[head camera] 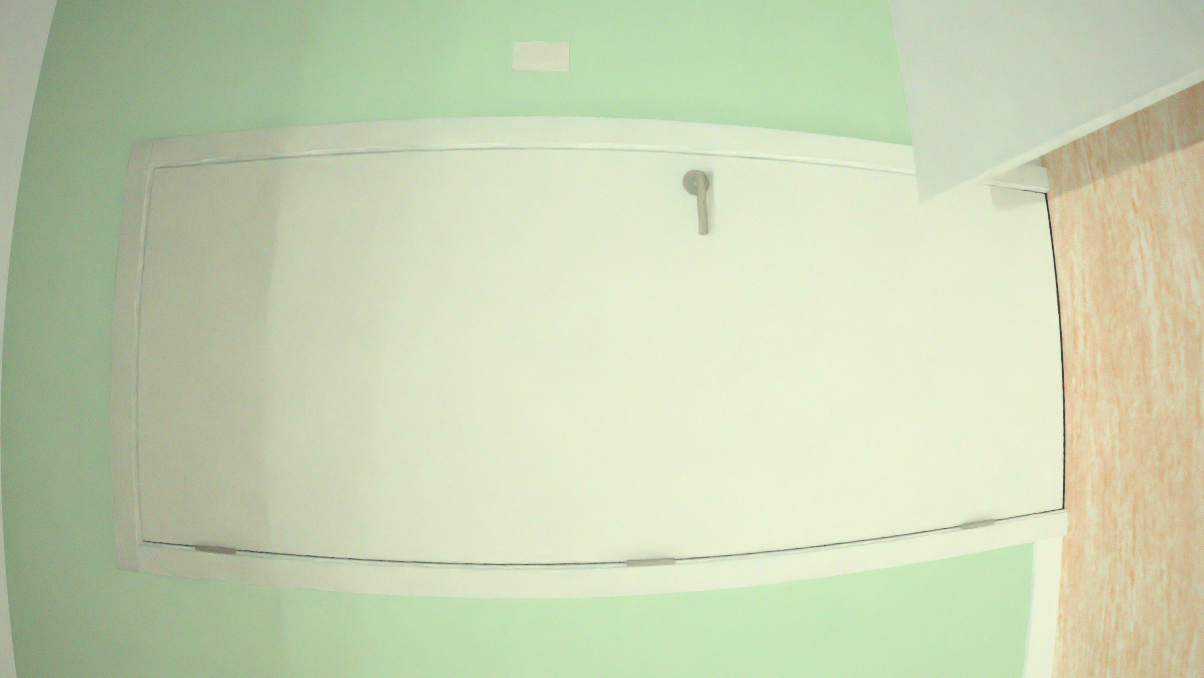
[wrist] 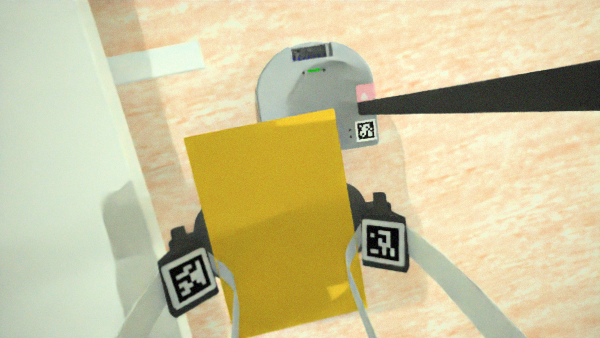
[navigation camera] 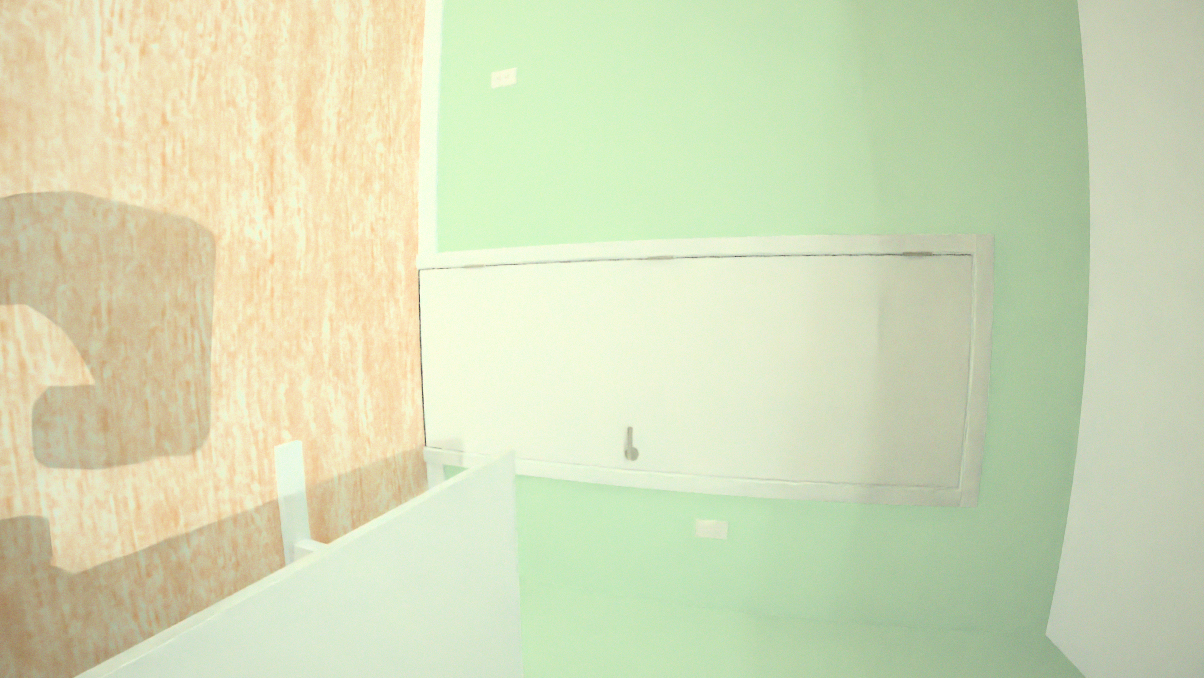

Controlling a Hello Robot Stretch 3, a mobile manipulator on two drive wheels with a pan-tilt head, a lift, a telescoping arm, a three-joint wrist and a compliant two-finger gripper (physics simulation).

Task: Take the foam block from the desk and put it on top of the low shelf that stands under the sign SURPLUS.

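Frame: origin at the robot's base, x ahead, y left, z up, level; millimetres.
Seen in the pictures: gripper, fingertip midpoint: [wrist: 282, 216].
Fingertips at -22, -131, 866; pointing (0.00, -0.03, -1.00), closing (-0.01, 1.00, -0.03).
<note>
Pixels of each thing's top centre, then the offset from my fingertips to it, as dx, dy, dz. "*": a spot on its surface instead. Level surfaces: height alone.
- yellow foam block, top centre: [wrist: 281, 231] -11, +0, +52
- white desk, surface height: dz -146
- white closed door, surface spot: [head camera: 589, 353] * +1602, +124, +264
The yellow foam block [wrist: 267, 172] is between the two fingers of my gripper [wrist: 282, 216] in the wrist view. The gripper is shut on it, with a dark fingertip pressed against each side. Block and gripper hang above the wood-patterned floor, beside the desk's edge and over part of my base. The white desk [head camera: 1053, 67] [navigation camera: 362, 589] [wrist: 50, 150] is at the top right in the head view, at the bottom in the navigation view and at the left in the wrist view. The low shelf and the sign SURPLUS do not show in these views, and the gripper does not show in the head view.
A white closed door [head camera: 589, 353] [navigation camera: 699, 362] stands in the green wall [head camera: 471, 92] [navigation camera: 674, 126]. My grey base [wrist: 310, 95] and a black mast [wrist: 500, 90] show in the wrist view. A white desk leg [navigation camera: 290, 496] [wrist: 160, 62] stands at the desk's side.
</note>
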